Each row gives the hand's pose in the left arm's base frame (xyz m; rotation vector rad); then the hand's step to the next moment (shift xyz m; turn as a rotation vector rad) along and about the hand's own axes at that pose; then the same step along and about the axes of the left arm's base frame.
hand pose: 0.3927 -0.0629 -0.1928 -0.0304 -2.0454 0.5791
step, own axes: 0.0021 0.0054 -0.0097 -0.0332 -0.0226 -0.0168
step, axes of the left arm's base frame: 0.0057 0.0091 0.0035 0.0361 -0.0219 -0.0107
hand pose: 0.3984 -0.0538 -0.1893 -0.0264 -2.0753 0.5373
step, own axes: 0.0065 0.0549 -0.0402 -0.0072 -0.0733 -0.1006
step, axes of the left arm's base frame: 0.0188 0.0657 0.0021 0.1003 -0.0312 0.0672
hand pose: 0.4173 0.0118 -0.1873 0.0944 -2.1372 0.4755
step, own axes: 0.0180 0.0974 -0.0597 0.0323 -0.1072 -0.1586
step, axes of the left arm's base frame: 0.0124 0.1139 0.0156 0.1308 -0.0367 0.1387
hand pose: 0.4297 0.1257 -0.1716 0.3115 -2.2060 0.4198
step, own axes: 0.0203 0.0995 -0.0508 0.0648 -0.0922 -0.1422
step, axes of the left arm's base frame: -0.0126 0.1096 0.0268 0.0940 -0.0321 0.1518
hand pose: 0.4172 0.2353 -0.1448 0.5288 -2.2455 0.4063
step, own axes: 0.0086 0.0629 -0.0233 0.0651 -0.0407 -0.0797
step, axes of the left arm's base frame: -0.0217 0.0625 0.0140 0.0297 -0.0155 0.1055
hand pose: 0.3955 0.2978 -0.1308 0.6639 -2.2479 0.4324
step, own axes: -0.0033 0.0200 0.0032 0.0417 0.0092 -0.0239
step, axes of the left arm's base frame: -0.0114 0.0157 -0.0066 -0.0166 0.0054 0.0457
